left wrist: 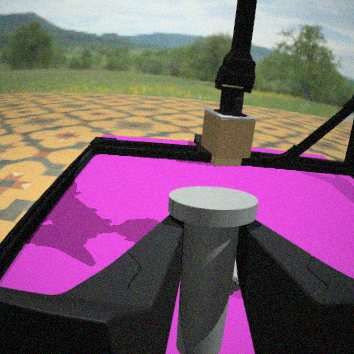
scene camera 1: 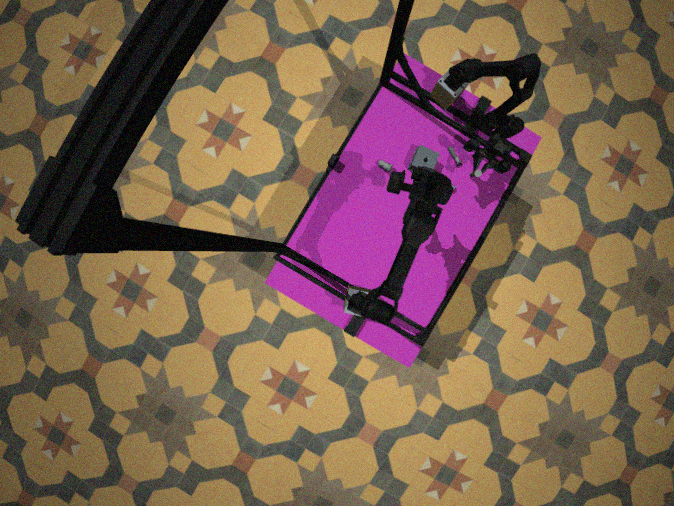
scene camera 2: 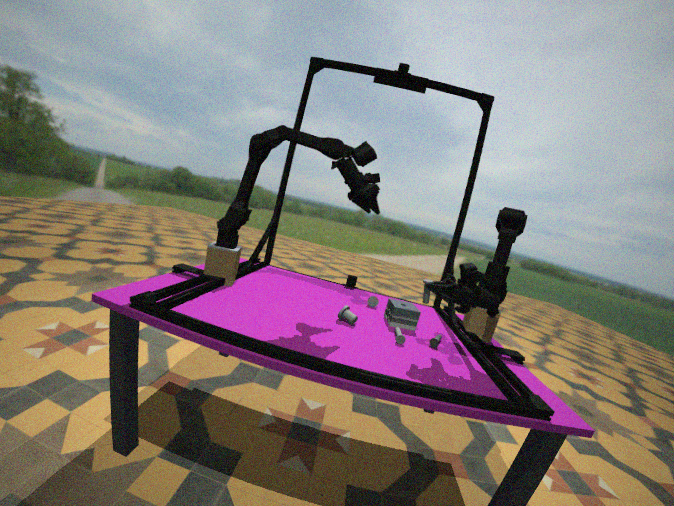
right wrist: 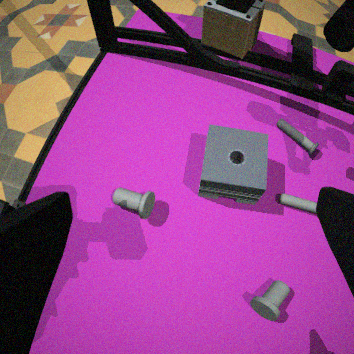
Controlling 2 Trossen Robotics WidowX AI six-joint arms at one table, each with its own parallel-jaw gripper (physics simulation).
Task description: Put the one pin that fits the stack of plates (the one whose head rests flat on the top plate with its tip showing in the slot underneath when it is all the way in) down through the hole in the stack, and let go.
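The grey stack of plates (scene camera 1: 421, 154) (scene camera 2: 405, 309) (right wrist: 222, 170) stands on the table with a round hole in its top plate. My left gripper (scene camera 1: 481, 167) (scene camera 2: 433, 287) (left wrist: 208, 225) is shut on a grey pin (scene camera 1: 478, 173) (scene camera 2: 426, 294) (left wrist: 205, 280). The pin is upright, wide flat head up, beyond the stack toward the left arm's base; its lower end is cut off in the left wrist view. My right gripper (scene camera 2: 375, 210) (right wrist: 198, 203) is open and empty, high above the table; its fingers are hidden in scene camera 1.
Two thick short pins (right wrist: 129, 198) (right wrist: 272, 299) and two thinner pins (right wrist: 299, 202) (right wrist: 296, 135) lie around the stack. A black frame (scene camera 2: 304, 354) (right wrist: 65, 120) edges the magenta table (scene camera 2: 244, 305). The right arm hangs over the table beside the stack.
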